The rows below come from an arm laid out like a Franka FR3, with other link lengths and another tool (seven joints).
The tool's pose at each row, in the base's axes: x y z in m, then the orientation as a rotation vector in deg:
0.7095, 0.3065, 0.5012, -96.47, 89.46, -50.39
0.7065, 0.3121, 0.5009, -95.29, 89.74, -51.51
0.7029, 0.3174, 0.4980, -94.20, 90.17, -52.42
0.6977, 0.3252, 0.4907, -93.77, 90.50, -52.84
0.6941, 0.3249, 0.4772, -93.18, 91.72, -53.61
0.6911, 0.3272, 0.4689, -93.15, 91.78, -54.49
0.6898, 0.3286, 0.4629, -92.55, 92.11, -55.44
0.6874, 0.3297, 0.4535, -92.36, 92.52, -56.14
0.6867, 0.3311, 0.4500, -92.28, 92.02, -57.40
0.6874, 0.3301, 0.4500, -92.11, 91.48, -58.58
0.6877, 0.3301, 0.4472, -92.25, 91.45, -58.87
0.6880, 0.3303, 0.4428, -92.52, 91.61, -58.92
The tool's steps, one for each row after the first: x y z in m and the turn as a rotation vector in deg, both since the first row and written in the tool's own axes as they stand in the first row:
-0.0058, 0.0016, -0.0022, 0.86, 0.83, 0.45
-0.0114, 0.0056, -0.0034, 1.51, 1.61, 0.96
-0.0197, 0.0141, -0.0036, 1.68, 2.06, 1.19
-0.0201, 0.0274, 0.0008, 1.52, 3.22, 1.68
-0.0228, 0.0358, 0.0029, 1.73, 3.84, 1.41
-0.0245, 0.0414, 0.0052, 2.13, 4.63, 1.55
-0.0260, 0.0505, 0.0084, 2.18, 5.32, 1.54
-0.0276, 0.0538, 0.0097, 2.83, 5.89, 0.98
-0.0266, 0.0534, 0.0103, 3.54, 6.39, 0.48
-0.0266, 0.0556, 0.0121, 3.55, 6.58, 0.28
-0.0270, 0.0591, 0.0148, 3.30, 6.71, 0.14

